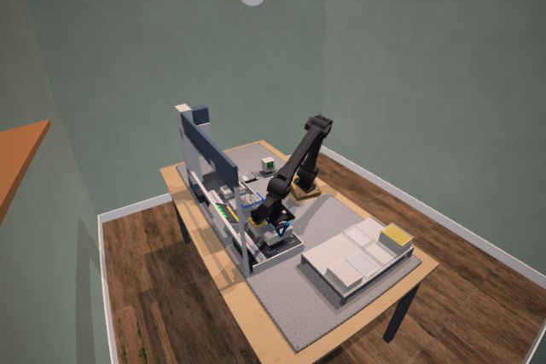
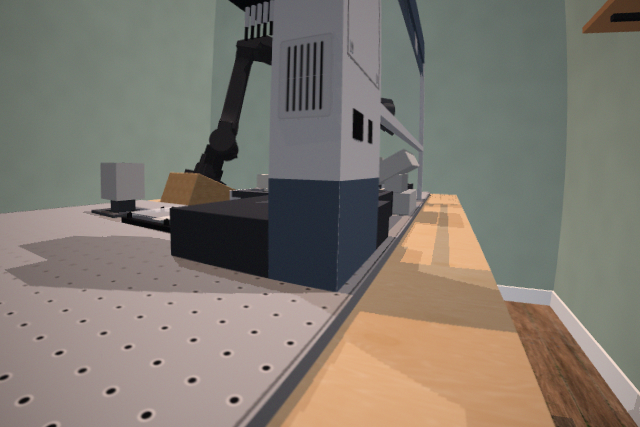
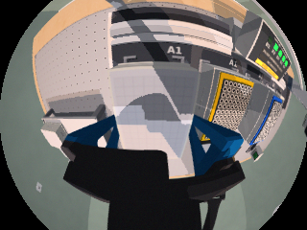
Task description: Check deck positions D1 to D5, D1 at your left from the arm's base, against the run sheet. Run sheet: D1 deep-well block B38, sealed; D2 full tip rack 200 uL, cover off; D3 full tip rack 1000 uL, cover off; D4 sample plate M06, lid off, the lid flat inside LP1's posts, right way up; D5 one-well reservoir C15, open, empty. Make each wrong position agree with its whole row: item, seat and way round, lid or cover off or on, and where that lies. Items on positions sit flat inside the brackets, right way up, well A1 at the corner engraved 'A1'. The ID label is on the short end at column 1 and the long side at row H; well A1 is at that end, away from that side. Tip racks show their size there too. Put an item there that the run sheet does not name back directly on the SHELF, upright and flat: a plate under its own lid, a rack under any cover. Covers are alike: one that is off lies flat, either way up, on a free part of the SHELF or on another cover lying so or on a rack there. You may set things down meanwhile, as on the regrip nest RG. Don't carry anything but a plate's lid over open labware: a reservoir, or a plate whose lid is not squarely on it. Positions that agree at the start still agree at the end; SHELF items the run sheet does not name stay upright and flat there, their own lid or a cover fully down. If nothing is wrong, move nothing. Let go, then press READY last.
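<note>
Now: the yellow-framed tip rack 10 mm behind my hand, 120 mm to the right of it and 40 mm below it. Also, from my hand: white block 10 mm below; gantry beam 140 mm ahead, 310 mm to the right, 380 mm above; blue-framed tip rack 30 mm behind, 240 mm to the right, 10 mm below.
</note>
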